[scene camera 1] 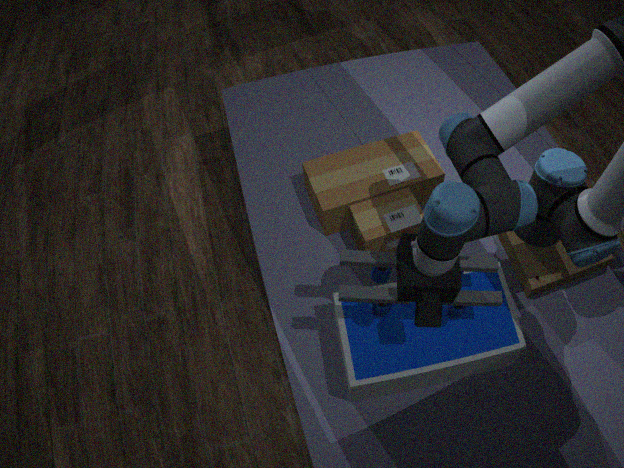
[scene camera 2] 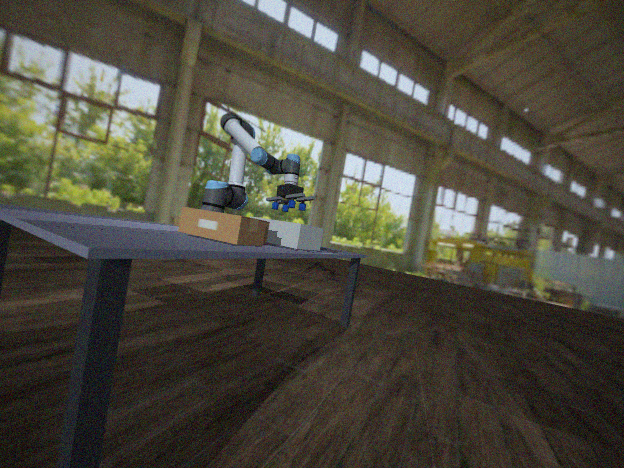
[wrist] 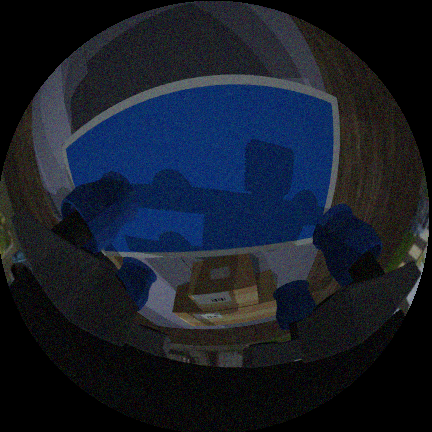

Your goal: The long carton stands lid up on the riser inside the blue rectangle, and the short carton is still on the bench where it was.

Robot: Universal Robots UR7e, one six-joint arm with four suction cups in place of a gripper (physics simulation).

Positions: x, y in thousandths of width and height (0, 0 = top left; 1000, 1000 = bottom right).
Scene:
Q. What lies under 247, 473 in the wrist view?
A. My suction head.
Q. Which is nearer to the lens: the long carton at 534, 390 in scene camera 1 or the riser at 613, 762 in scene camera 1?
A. The riser.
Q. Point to a long carton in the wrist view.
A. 425, 709

